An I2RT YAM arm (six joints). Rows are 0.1 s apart.
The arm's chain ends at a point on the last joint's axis. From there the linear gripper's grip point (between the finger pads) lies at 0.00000 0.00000 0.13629 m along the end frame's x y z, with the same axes.
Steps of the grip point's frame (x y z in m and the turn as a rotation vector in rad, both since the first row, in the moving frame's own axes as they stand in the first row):
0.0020, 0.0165, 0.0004, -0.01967, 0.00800, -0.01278
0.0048, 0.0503, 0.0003, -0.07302, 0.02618, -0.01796
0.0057, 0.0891, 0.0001, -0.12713, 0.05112, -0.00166
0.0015, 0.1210, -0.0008, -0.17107, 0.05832, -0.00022
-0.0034, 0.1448, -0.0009, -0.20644, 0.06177, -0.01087
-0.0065, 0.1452, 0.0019, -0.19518, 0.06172, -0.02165
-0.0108, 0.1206, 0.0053, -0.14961, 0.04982, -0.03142
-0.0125, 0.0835, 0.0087, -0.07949, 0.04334, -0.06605
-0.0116, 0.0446, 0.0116, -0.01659, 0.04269, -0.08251
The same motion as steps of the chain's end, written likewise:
0.0009, 0.0138, 0.0004, -0.01967, 0.00800, -0.01278
0.0011, 0.0404, 0.0007, -0.07302, 0.02618, -0.01796
-0.0013, 0.0718, 0.0014, -0.12713, 0.05112, -0.00166
-0.0064, 0.0978, 0.0014, -0.17107, 0.05832, -0.00022
-0.0119, 0.1169, 0.0023, -0.20644, 0.06177, -0.01087
-0.0151, 0.1189, 0.0047, -0.19518, 0.06172, -0.02165
-0.0179, 0.1004, 0.0070, -0.14961, 0.04982, -0.03142
-0.0188, 0.0729, 0.0093, -0.07949, 0.04334, -0.06605
-0.0175, 0.0426, 0.0117, -0.01659, 0.04269, -0.08251

